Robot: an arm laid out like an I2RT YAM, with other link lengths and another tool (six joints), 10 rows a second.
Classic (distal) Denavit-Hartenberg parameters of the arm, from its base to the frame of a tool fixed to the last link. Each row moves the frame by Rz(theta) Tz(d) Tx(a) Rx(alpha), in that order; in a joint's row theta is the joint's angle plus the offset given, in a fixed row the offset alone. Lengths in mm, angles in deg.
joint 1: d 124.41, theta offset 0, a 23, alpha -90
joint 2: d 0, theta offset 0, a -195.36, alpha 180
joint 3: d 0, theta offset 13.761, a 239.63, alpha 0
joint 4: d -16.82, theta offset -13.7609, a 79.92, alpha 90
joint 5: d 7.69, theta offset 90, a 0, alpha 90
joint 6: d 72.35, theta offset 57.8, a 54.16, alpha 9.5
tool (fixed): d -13.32, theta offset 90, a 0, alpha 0
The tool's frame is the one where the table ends.
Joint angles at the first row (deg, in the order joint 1, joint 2, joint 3, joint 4, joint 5, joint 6):
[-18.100 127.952 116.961 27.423 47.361 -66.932]
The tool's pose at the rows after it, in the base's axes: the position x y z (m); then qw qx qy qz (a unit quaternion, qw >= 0):
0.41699, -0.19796, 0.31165, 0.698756, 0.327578, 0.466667, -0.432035
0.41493, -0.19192, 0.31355, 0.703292, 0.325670, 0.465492, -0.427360
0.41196, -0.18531, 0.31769, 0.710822, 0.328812, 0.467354, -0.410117
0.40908, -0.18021, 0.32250, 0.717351, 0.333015, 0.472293, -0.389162
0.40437, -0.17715, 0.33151, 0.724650, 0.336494, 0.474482, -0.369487
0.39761, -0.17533, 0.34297, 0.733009, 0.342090, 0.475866, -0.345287
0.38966, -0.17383, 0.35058, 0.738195, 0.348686, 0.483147, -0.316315
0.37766, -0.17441, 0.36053, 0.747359, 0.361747, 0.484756, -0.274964
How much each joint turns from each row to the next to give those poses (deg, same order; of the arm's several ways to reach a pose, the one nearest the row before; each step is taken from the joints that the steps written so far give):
[0.575 -0.976 -1.403 0.396 0.165 0.069]
[0.649 -1.594 -2.048 0.892 -0.008 0.000]
[0.716 -2.447 -1.881 -1.416 -0.555 2.147]
[0.540 -2.362 -1.151 -2.784 -0.952 2.861]
[0.214 -2.487 -0.508 -3.012 -1.235 2.528]
[-0.038 -2.895 -0.210 -3.844 -1.684 3.186]
[-0.171 -3.340 -1.057 -4.464 -2.218 3.910]
[-0.728 -4.262 -1.239 -4.925 -3.276 5.457]

